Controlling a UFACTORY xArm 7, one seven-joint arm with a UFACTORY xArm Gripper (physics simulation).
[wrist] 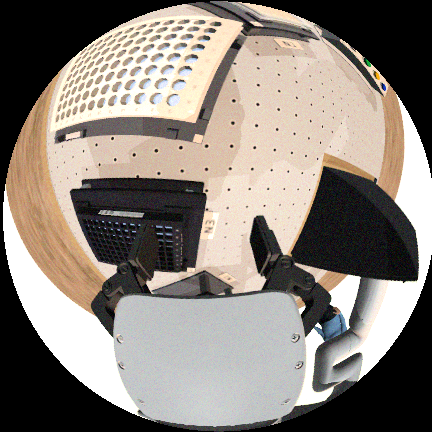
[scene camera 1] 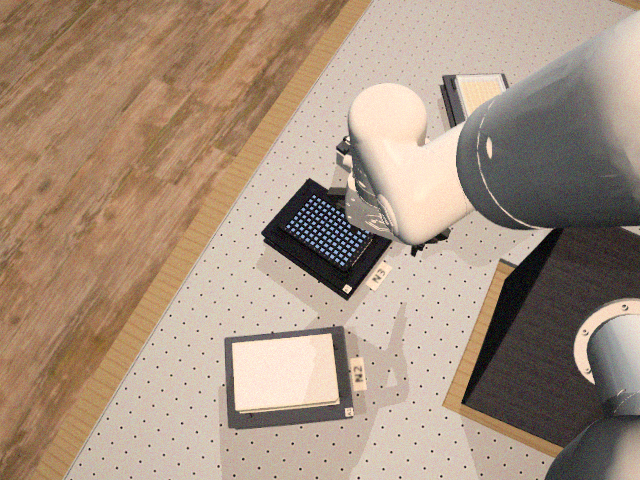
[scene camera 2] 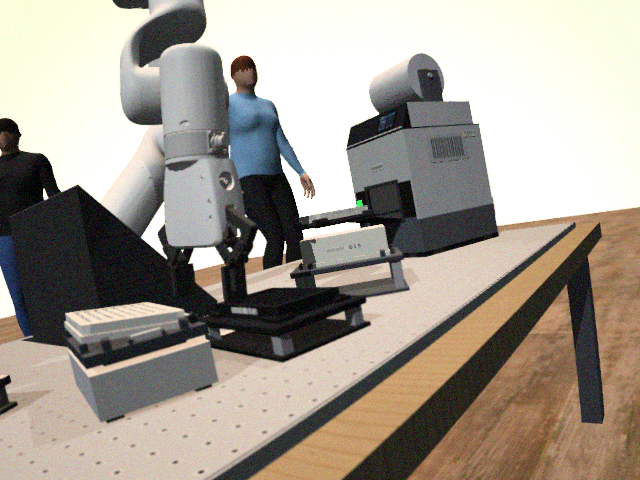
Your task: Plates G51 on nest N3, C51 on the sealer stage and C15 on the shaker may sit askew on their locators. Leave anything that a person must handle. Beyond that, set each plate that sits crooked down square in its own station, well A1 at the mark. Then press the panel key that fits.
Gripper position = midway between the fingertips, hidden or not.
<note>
My gripper (scene camera 2: pixel 209 297) is open, with nothing in its grasp. Also in view: a cream plate (scene camera 1: pixel 290 373).
The cream plate shows as well in scene camera 2 (scene camera 2: pixel 363 243). My gripper shows as well in the wrist view (wrist: pixel 201 230) and in scene camera 1 (scene camera 1: pixel 386 236). The wrist view does not show the cream plate, which is hidden by my gripper.
</note>
